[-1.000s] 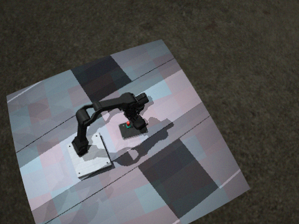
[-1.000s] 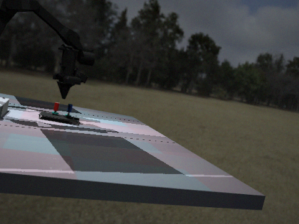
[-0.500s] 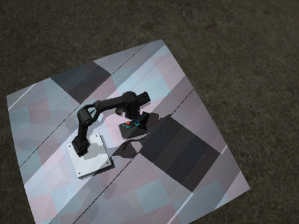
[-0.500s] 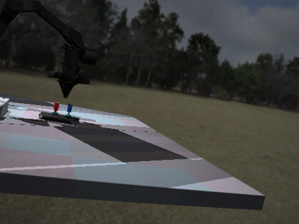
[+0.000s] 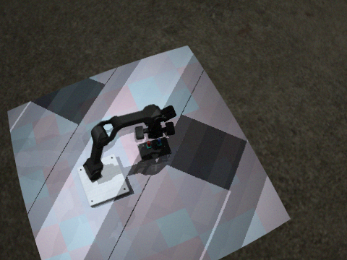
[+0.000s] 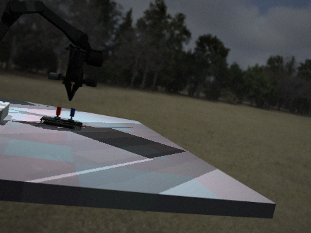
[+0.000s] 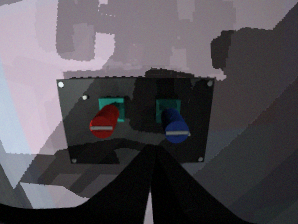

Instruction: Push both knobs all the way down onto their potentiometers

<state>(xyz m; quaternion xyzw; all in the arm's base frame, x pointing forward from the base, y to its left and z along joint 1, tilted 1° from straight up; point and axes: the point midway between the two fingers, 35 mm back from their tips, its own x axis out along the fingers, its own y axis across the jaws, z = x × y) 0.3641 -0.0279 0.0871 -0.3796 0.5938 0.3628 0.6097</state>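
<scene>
Now: gripper tip 2 cm short of the blue knob, 1 cm to the left of it and 4 cm above it. The rest, counted from my gripper tip: red knob (3 cm behind, 1 cm to the left, 5 cm below).
</scene>
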